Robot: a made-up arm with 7 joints. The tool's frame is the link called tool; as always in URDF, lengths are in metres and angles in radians.
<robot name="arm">
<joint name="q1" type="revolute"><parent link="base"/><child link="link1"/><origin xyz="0.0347 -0.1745 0.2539" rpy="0 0 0"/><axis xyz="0 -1 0"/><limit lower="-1.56" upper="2.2" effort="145" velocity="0.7"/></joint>
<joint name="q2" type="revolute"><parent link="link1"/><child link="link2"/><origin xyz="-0.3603 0.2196 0.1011" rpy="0 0 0"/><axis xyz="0 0 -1"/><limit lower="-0.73" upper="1.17" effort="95" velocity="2.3"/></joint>
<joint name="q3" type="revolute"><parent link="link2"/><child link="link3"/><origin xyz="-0.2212 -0.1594 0.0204" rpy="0 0 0"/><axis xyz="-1 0 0"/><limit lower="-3.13" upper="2.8" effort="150" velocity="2.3"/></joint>
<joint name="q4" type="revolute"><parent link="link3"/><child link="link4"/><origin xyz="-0.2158 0.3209 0.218" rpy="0 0 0"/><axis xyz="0 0 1"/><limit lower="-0.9" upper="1.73" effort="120" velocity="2.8"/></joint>
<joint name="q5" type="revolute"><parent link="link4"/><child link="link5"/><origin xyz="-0.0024 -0.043 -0.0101" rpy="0 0 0"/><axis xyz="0.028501 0.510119 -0.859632"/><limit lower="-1.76" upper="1.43" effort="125" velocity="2.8"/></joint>
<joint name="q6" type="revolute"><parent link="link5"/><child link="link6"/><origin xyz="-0.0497 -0.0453 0.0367" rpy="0 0 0"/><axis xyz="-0.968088 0.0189 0.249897"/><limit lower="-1.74" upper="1.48" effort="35" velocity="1.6"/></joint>
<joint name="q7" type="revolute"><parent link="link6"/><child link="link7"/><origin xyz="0.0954 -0.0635 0.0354" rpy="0 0 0"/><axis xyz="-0.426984 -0.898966 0.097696"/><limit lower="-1.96" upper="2.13" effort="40" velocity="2.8"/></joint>
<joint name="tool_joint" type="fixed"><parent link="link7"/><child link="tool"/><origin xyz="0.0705 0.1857 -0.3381" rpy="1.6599 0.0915 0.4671"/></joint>
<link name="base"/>
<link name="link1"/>
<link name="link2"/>
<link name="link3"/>
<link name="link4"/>
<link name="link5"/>
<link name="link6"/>
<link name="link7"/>
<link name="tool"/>
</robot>
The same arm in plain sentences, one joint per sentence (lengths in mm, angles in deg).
The arm has seven revolute joints in a row. What follows holds with every joint at zero, and every direction is one of the base frame's.
Joint 1 sits 34.7 mm along +x and 174.5 mm along -y and 253.9 mm along +z from the base frame's origin and rotates about -y, from -89.38 to 126.05 deg.
Joint 2 sits 360.3 mm along -x and 219.6 mm along +y and 101.1 mm along +z from joint 1 and rotates about -z, from -41.83 to 67.04 deg.
Joint 3 sits 221.2 mm along -x and 159.4 mm along -y and 20.4 mm along +z from joint 2 and rotates about -x, from -179.34 to 160.43 deg.
Joint 4 sits 215.8 mm along -x and 320.9 mm along +y and 218 mm along +z from joint 3 and rotates about +z, from -51.57 to 99.12 deg.
Joint 5 sits 2.4 mm along -x and 43 mm along -y and 10.1 mm along -z from joint 4 and rotates about the direction (0.028501, 0.510119, -0.859632), from -100.84 to 81.93 deg.
Joint 6 sits 49.7 mm along -x and 45.3 mm along -y and 36.7 mm along +z from joint 5 and rotates about the direction (-0.968088, 0.0189, 0.249897), from -99.69 to 84.8 deg.
Joint 7 sits 95.4 mm along +x and 63.5 mm along -y and 35.4 mm along +z from joint 6 and rotates about the direction (-0.426984, -0.898966, 0.097696), from -112.3 to 122.04 deg.
The tool frame, which is the frame that the pose is given for, sits 70.5 mm along +x and 185.7 mm along +y and 338.1 mm along -z from joint 7; its axes are the base frame's turned by roll 95.11, pitch 5.24 and yaw 26.76 deg (as in URDF: about the fixed x, then y, then z).

